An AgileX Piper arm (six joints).
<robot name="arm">
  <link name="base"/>
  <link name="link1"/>
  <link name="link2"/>
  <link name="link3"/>
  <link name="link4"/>
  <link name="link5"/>
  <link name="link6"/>
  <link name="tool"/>
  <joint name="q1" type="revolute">
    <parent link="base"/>
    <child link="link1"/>
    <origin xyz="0 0 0.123" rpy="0 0 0"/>
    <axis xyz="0 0 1"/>
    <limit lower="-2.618" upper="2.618"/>
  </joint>
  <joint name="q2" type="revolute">
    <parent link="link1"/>
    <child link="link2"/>
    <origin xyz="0 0 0" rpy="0 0 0"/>
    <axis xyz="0 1 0"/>
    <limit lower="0" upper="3.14"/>
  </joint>
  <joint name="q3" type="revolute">
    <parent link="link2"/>
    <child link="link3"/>
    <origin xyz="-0.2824 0 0.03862" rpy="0 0 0"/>
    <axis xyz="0 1 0"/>
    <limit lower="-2.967" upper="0"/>
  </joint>
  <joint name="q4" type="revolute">
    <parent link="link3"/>
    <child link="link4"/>
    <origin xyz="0.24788 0 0.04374" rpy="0 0 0"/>
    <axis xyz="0.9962 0 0.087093"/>
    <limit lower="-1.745" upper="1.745"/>
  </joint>
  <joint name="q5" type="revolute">
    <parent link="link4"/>
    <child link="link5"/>
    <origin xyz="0 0 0" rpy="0 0 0"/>
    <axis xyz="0 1 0"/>
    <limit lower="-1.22" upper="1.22"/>
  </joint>
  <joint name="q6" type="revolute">
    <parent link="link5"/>
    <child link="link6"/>
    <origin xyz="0.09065 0 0.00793" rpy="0 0 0"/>
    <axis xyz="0.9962 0 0.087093"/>
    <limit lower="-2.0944" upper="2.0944"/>
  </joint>
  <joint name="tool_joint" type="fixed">
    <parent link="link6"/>
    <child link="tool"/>
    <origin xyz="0 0 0" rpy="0 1.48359 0"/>
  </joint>
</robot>
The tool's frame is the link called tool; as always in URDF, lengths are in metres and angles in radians.
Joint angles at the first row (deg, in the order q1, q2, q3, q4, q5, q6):
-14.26, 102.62, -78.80, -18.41, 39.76, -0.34
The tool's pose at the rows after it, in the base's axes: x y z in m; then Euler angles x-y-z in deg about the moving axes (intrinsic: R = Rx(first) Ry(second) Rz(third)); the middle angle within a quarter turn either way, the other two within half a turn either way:
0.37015, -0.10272, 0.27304, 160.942, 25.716, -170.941
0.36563, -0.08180, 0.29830, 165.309, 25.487, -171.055
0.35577, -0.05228, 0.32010, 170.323, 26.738, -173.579
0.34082, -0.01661, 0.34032, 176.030, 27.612, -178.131
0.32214, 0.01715, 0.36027, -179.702, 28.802, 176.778
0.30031, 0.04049, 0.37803, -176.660, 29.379, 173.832
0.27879, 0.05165, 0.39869, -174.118, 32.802, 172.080
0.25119, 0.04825, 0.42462, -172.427, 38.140, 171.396
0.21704, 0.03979, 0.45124, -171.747, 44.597, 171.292
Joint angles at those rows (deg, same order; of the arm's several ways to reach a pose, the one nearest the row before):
-12.94, 100.87, -81.14, -15.17, 46.43, -0.60
-10.58, 98.74, -84.52, -10.51, 53.20, -0.73
-6.99, 95.49, -85.44, -6.43, 57.27, -0.73
-2.11, 91.85, -85.65, -2.90, 61.07, -0.45
3.44, 88.12, -85.76, -1.56, 63.87, 0.62
7.99, 84.50, -85.80, -1.12, 66.77, 2.86
10.81, 80.40, -85.80, -1.06, 67.15, 4.74
11.26, 74.89, -85.80, -1.18, 67.15, 5.35
11.26, 68.51, -85.80, -2.29, 67.15, 5.95

